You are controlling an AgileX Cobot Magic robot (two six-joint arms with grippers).
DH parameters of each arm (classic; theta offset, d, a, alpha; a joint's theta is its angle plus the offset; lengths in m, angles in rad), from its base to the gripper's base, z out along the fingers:
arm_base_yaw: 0 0.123 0 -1.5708
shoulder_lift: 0.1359 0 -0.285 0
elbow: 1.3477 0 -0.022 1.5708
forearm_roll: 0 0.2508 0 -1.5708
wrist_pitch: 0 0 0.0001 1.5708
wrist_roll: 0 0.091 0 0
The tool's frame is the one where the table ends.
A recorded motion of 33 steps. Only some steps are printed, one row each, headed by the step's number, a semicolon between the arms.
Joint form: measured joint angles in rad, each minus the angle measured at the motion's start. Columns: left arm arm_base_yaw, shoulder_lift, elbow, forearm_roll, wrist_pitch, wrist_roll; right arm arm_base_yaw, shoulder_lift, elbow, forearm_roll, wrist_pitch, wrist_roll.
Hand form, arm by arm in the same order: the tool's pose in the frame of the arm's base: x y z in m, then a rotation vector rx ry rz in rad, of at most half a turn. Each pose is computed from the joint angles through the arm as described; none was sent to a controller.
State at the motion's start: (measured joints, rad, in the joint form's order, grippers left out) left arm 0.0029 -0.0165 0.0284 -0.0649 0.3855 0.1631; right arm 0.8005 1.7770 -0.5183 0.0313 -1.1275 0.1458
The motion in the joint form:
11: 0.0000 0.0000 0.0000 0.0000 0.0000 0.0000; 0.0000 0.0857 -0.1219 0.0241 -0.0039 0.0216
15: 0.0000 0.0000 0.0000 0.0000 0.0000 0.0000; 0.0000 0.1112 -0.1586 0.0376 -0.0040 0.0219
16: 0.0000 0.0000 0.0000 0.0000 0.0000 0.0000; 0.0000 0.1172 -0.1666 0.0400 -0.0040 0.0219
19: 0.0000 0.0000 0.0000 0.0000 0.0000 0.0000; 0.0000 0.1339 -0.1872 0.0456 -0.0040 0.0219
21: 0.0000 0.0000 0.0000 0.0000 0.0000 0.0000; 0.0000 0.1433 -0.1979 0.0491 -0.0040 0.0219
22: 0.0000 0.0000 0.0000 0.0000 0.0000 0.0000; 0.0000 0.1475 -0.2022 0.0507 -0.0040 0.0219
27: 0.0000 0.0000 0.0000 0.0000 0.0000 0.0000; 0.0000 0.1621 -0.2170 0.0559 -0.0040 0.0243
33: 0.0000 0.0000 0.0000 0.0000 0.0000 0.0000; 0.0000 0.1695 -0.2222 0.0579 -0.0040 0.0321
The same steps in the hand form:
11: 0.0521 -0.0021 0.1700 0.1108 1.8772 0.0497; 0.2365 0.2372 0.1637 -0.4484 1.5606 0.7329
15: 0.0521 -0.0021 0.1700 0.1108 1.8772 0.0497; 0.2435 0.2428 0.1630 -0.4305 1.5535 0.7316
16: 0.0521 -0.0021 0.1700 0.1108 1.8772 0.0497; 0.2450 0.2441 0.1627 -0.4274 1.5522 0.7314
19: 0.0521 -0.0021 0.1700 0.1108 1.8772 0.0497; 0.2488 0.2474 0.1614 -0.4203 1.5500 0.7305
21: 0.0521 -0.0021 0.1700 0.1108 1.8772 0.0497; 0.2509 0.2491 0.1604 -0.4162 1.5496 0.7297
22: 0.0521 -0.0021 0.1700 0.1108 1.8772 0.0497; 0.2517 0.2498 0.1599 -0.4145 1.5500 0.7291
27: 0.0521 -0.0021 0.1700 0.1108 1.8772 0.0497; 0.2546 0.2521 0.1579 -0.4072 1.5519 0.7291
33: 0.0521 -0.0021 0.1700 0.1108 1.8772 0.0497; 0.2556 0.2529 0.1564 -0.4000 1.5569 0.7337

